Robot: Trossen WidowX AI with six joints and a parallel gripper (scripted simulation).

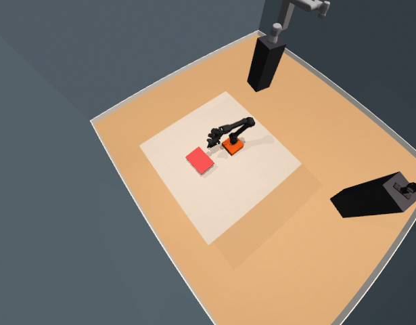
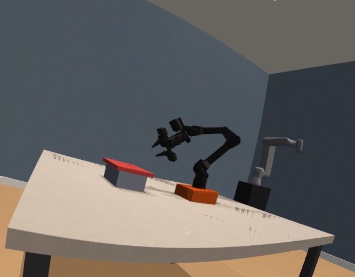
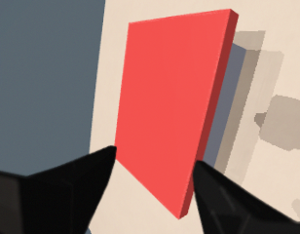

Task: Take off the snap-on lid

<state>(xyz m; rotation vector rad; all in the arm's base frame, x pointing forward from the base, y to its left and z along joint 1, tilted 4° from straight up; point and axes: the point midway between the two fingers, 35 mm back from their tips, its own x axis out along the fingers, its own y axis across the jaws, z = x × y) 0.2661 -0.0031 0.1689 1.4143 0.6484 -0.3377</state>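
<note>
The red lid lies 120 mm ahead of my gripper tip, 100 mm below it and 40 mm to the left of it. From my gripper tip the other things lie so: grey-blue storage box 150 mm below, 120 mm ahead, 40 mm to the left.
</note>
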